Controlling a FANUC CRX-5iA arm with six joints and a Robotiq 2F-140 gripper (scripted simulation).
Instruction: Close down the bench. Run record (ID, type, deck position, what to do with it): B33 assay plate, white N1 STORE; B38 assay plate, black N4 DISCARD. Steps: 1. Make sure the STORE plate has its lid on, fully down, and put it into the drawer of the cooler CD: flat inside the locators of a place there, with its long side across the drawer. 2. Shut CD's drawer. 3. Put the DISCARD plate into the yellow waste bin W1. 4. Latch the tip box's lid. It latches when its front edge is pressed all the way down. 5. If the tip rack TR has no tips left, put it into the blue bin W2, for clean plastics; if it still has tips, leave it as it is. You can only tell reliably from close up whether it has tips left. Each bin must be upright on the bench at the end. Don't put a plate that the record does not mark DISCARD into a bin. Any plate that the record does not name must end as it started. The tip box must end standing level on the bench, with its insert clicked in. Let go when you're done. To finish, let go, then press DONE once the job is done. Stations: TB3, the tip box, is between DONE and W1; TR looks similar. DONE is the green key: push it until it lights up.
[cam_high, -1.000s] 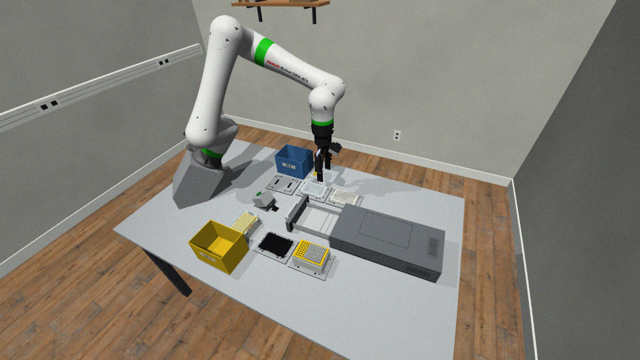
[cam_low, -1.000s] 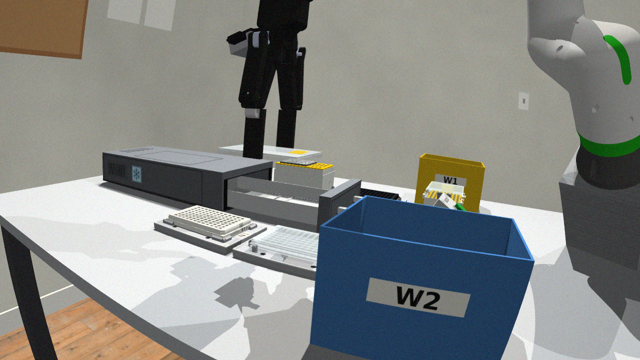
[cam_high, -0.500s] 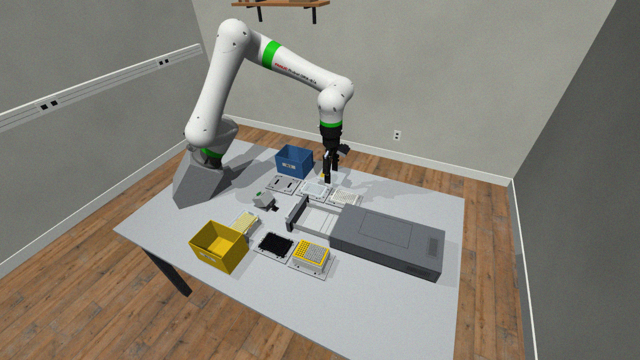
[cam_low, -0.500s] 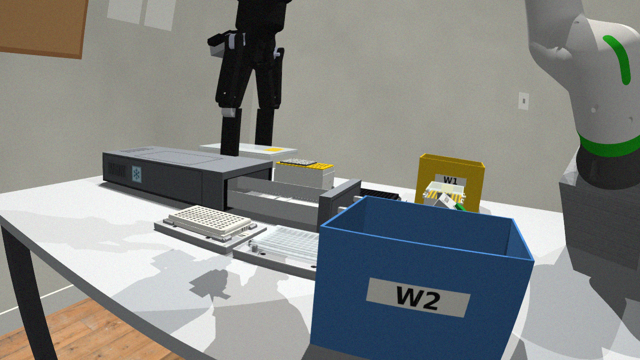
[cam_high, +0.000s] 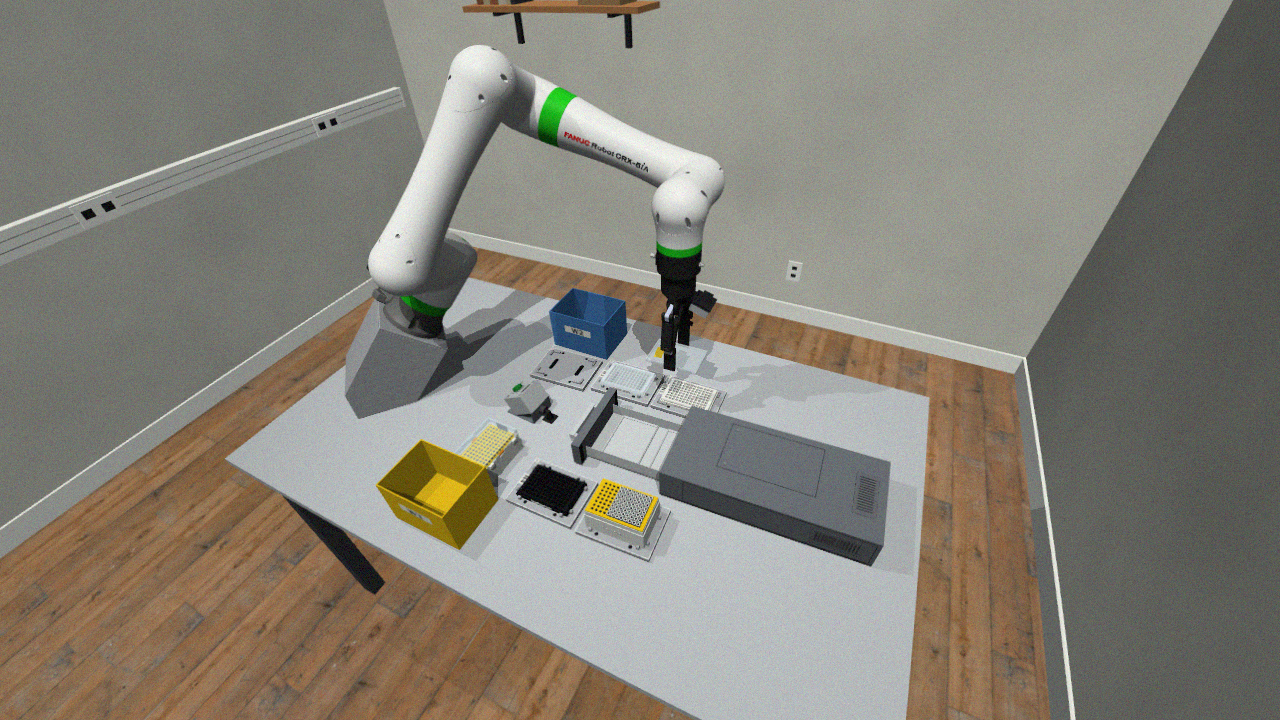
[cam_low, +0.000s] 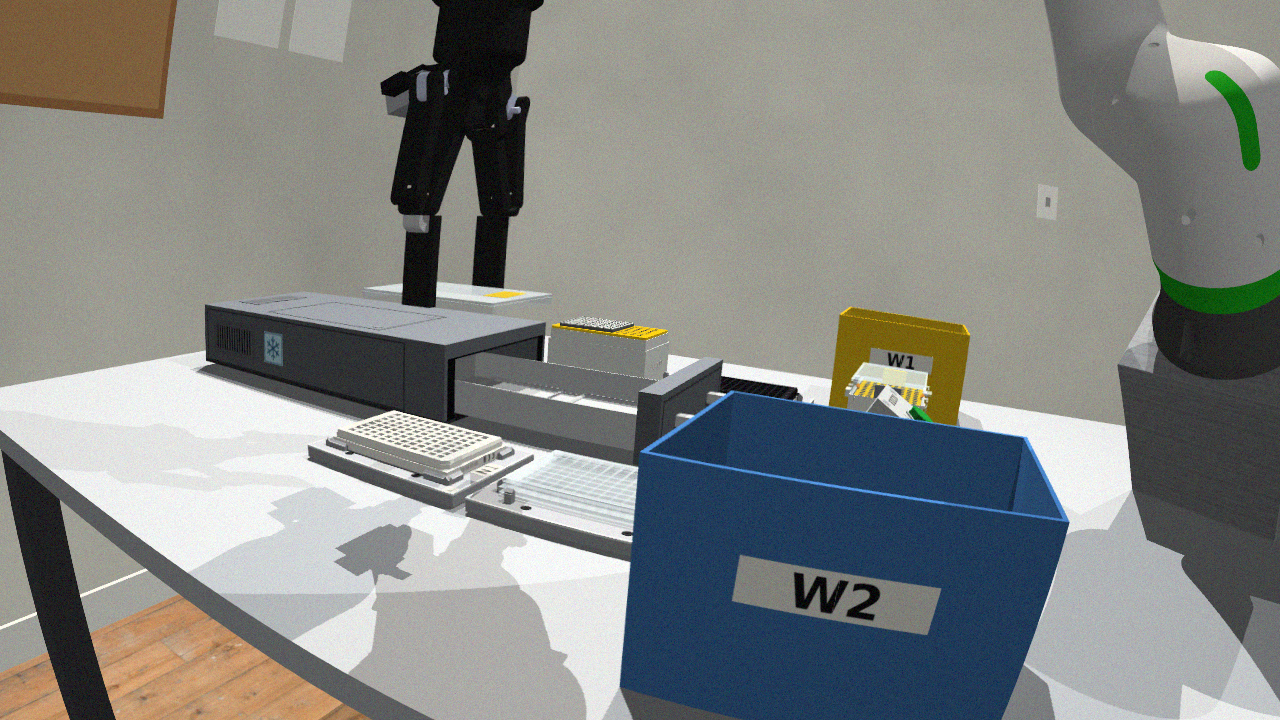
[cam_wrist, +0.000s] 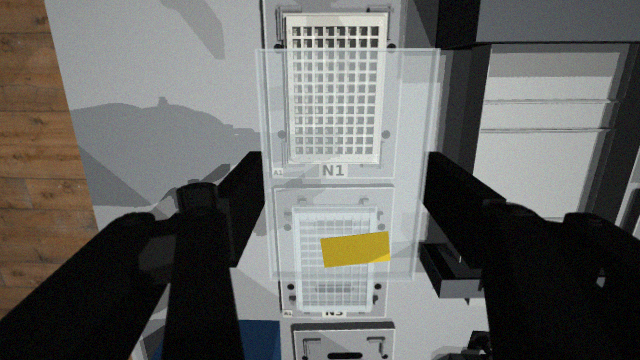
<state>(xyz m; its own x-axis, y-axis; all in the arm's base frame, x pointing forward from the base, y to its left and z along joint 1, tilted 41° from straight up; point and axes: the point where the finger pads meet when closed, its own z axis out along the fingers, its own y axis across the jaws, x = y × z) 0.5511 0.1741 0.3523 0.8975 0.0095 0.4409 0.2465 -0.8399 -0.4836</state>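
Right now the white assay plate is 15 cm below my hand, 3 cm ahead of it and 1 cm to the left of it. Also, from my hand: cooler drawer 18 cm to the right, 13 cm below, 4 cm ahead; then clear plate 15 cm below, 13 cm behind, 4 cm to the right; then clear plate lid 2 cm below.
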